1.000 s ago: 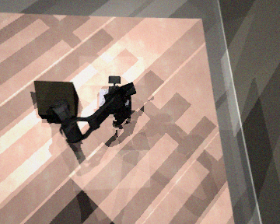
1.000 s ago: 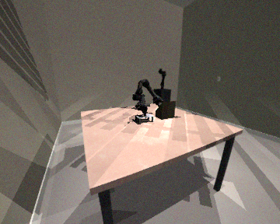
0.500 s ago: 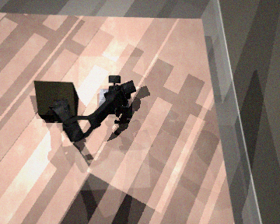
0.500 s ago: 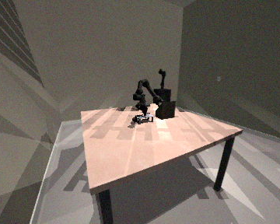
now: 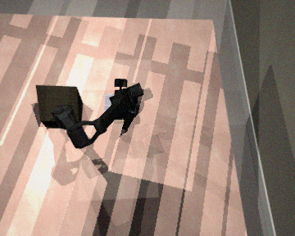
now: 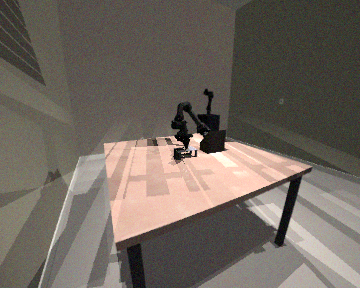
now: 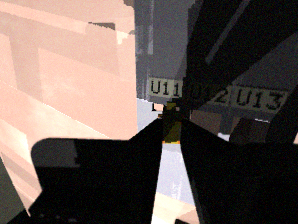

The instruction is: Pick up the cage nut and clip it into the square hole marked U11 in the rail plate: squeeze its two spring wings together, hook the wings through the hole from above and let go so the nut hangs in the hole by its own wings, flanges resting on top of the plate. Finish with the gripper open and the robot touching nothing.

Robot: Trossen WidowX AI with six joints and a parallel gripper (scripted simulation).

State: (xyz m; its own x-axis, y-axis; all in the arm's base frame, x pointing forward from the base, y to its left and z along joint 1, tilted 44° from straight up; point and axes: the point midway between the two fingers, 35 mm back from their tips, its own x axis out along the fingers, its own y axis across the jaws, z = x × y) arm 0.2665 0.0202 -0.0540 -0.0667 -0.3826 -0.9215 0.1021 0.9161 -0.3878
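My gripper tip is 1 cm above the cage nut. Round my gripper tip: label strip (2 cm to the right, 2 cm ahead, 1 cm below).
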